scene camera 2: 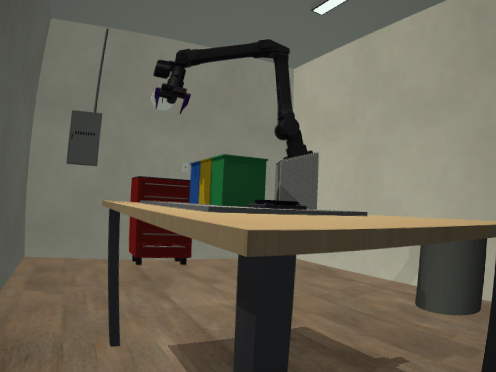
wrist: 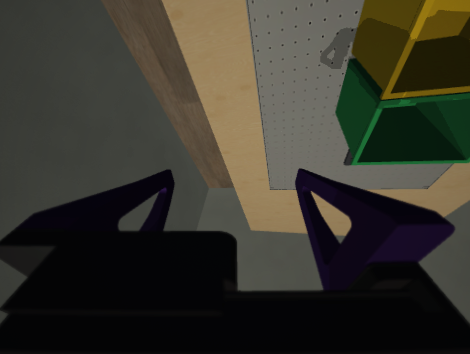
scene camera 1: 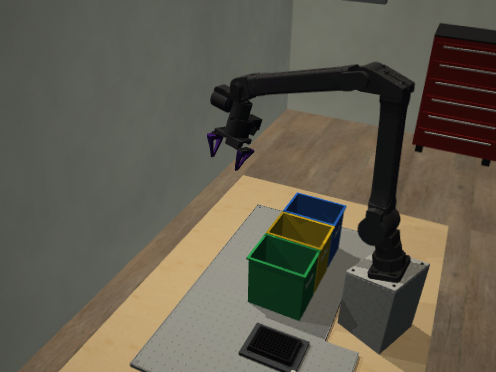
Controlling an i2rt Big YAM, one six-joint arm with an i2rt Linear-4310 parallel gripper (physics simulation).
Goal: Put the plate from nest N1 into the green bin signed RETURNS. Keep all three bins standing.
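Places are measured from the arm's base along level axes (x ahead, y left, z up), in centimetres.
Pixels of known places: gripper, fingertip midpoint: (scene camera 2: 168, 110) (wrist: 234, 176) (scene camera 1: 224, 163); arm's base, origin of the base link: (scene camera 2: 298, 157) (scene camera 1: 389, 269).
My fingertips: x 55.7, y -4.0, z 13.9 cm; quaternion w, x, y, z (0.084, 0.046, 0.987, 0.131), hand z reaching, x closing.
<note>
For each thing: its top centre in the pictures, then the offset to it from my fingertips. "pt": a spot on its surface instead. Level surfaces: height alone.
- black plate, middle of its top: (scene camera 1: 274, 343) (scene camera 2: 277, 200) dx -34.4, dy +27.8, dz -32.8 cm
- dark grey nest, surface spot: (scene camera 1: 298, 361) pt dx -42.2, dy +28.7, dz -34.2 cm
- green bin, middle of its top: (wrist: 429, 135) (scene camera 1: 284, 254) (scene camera 2: 238, 158) dx -26.8, dy +9.5, dz -17.4 cm
- yellow bin, middle of its top: (scene camera 1: 300, 229) (scene camera 2: 225, 161) dx -25.8, dy -3.7, dz -17.4 cm
- blue bin, middle of its top: (scene camera 1: 315, 208) (scene camera 2: 213, 163) dx -24.8, dy -16.8, dz -17.4 cm
- perforated board, its level: dz -35.4 cm
A black plate (scene camera 1: 274, 346) with a grid of wells sits flat in a dark grey nest (scene camera 1: 298, 361) on the perforated board, in front of the green bin; both show edge-on in scene camera 2. The green bin (scene camera 1: 280, 287) (scene camera 2: 243, 181) (wrist: 351, 107) stands upright, its inside dark. My gripper (scene camera 1: 225, 163) (scene camera 2: 169, 110) (wrist: 234, 176) is open and empty, high above the table and off to the side of the bins. Signs on the bins are too small to read, and no nest label is readable.
The yellow bin (scene camera 1: 324, 262) (scene camera 2: 205, 182) (wrist: 382, 50) and blue bin (scene camera 1: 338, 240) (scene camera 2: 195, 183) stand upright in a row behind the green one. The grey arm pedestal (scene camera 1: 372, 311) (scene camera 2: 305, 182) stands beside the perforated board (scene camera 1: 200, 300) (wrist: 295, 100). A red drawer cabinet (scene camera 1: 457, 92) stands farther back.
</note>
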